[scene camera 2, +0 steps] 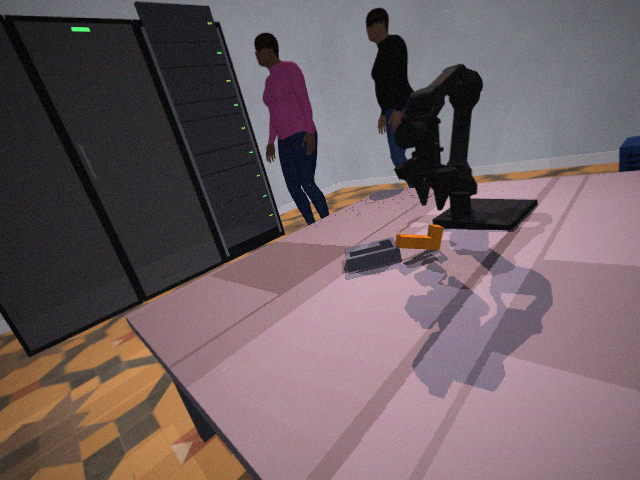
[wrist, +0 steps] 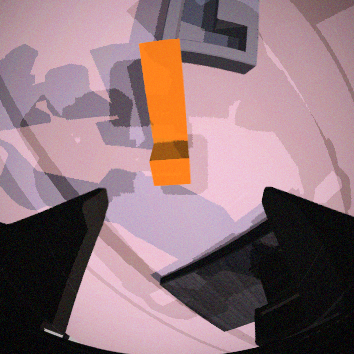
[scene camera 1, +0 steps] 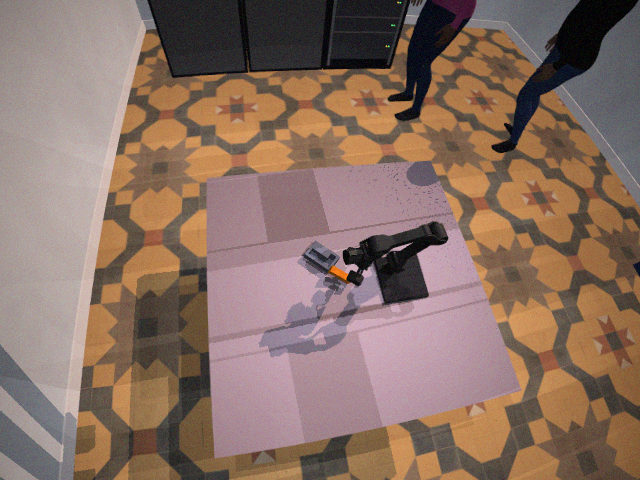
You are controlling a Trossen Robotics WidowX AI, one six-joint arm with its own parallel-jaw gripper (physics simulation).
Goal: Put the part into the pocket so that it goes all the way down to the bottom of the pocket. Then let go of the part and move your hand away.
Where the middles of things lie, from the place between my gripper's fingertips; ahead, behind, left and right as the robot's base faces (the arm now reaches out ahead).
The orange L-shaped part (scene camera 2: pixel 432 241) lies 70 mm below my hand, 50 mm ahead of it and 30 mm to the right of it. Also, from my hand: grey pocket block (wrist: pixel 230 42): 150 mm to the right, 100 mm ahead, 90 mm below.
